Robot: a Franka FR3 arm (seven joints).
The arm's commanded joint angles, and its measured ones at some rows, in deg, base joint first. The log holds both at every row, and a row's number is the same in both.
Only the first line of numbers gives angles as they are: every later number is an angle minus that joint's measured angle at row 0.
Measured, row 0:
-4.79 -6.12 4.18 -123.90 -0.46 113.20 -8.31
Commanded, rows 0 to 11:
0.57 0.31 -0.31 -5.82 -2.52 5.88 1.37
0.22 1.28 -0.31 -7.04 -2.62 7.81 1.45
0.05 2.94 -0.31 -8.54 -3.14 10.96 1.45
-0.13 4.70 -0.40 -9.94 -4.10 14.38 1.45
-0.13 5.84 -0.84 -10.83 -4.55 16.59 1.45
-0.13 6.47 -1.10 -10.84 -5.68 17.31 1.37
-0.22 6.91 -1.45 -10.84 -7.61 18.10 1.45
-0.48 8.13 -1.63 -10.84 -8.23 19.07 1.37
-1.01 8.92 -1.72 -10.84 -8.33 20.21 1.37
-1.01 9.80 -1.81 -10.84 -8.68 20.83 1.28
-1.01 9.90 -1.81 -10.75 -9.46 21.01 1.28
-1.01 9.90 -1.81 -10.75 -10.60 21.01 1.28
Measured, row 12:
-0.27 9.41 -2.27 -10.08 -7.98 19.09 0.51
